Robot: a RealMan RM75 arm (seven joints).
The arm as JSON. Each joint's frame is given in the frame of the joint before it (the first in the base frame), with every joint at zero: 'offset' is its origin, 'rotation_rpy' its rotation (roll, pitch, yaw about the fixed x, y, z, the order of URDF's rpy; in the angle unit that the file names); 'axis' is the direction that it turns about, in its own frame. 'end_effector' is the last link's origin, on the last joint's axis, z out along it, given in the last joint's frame.
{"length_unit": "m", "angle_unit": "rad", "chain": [
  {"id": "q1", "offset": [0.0, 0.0, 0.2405], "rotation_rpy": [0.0, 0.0, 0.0], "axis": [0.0, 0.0, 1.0]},
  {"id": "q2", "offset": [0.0, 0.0, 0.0], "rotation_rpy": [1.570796, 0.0, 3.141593], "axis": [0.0, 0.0, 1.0]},
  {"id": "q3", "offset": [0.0, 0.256, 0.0], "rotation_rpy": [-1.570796, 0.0, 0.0], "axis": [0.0, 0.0, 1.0]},
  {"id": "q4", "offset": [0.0, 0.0, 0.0], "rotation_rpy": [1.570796, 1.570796, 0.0], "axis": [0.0, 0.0, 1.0]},
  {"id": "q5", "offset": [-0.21, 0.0, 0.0], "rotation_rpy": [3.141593, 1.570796, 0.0], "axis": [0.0, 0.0, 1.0]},
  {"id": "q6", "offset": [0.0, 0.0, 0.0], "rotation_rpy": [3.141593, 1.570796, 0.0], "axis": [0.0, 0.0, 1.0]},
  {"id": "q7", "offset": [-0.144, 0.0, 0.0], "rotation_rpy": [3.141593, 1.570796, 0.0], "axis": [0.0, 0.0, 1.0]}
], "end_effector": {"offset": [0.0, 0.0, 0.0], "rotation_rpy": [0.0, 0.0, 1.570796]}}
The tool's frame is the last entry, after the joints.
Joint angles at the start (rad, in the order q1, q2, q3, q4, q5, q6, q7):
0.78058, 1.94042, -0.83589, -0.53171, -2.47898, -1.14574, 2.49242
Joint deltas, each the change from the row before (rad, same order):
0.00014, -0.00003, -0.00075, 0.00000, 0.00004, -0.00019, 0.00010
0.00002, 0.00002, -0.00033, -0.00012, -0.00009, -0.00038, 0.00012
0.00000, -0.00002, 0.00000, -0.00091, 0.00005, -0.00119, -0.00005
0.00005, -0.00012, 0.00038, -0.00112, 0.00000, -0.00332, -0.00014
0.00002, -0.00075, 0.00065, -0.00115, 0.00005, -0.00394, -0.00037
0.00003, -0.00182, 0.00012, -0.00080, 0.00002, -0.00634, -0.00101
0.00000, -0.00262, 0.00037, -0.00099, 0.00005, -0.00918, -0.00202
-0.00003, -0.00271, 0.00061, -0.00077, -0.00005, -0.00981, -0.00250
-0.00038, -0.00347, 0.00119, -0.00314, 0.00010, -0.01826, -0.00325
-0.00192, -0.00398, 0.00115, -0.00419, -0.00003, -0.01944, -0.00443
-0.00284, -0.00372, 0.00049, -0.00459, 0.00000, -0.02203, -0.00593
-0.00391, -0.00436, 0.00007, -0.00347, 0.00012, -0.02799, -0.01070
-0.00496, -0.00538, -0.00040, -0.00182, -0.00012, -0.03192, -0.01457
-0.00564, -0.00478, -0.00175, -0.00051, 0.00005, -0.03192, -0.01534
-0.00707, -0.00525, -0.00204, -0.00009, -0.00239, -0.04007, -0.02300
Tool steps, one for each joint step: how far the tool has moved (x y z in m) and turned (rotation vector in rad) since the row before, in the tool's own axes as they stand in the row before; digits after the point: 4 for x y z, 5 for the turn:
0.0000, 0.0001, 0.0000, 0.00007, 0.00054, -0.00055
0.0000, 0.0001, 0.0000, -0.00005, 0.00047, -0.00024
-0.0001, 0.0001, -0.0001, -0.00049, 0.00020, -0.00054
0.0000, 0.0003, -0.0002, -0.00172, 0.00146, -0.00055
0.0000, 0.0001, -0.0005, -0.00166, 0.00142, -0.00060
0.0001, 0.0000, -0.0008, -0.00210, 0.00342, -0.00152
0.0002, -0.0001, -0.0011, -0.00317, 0.00496, -0.00247
0.0003, -0.0001, -0.0011, -0.00354, 0.00550, -0.00267
0.0007, 0.0004, -0.0018, -0.00756, 0.00965, -0.00404
0.0011, -0.0002, -0.0022, -0.00706, 0.01011, -0.00452
0.0017, -0.0001, -0.0021, -0.00839, 0.01265, -0.00582
0.0030, 0.0000, -0.0022, -0.01175, 0.01831, -0.00919
0.0041, -0.0003, -0.0023, -0.01366, 0.02270, -0.01145
0.0049, -0.0001, -0.0018, -0.01467, 0.02469, -0.01146
0.0067, 0.0000, -0.0019, -0.01831, 0.03272, -0.01803

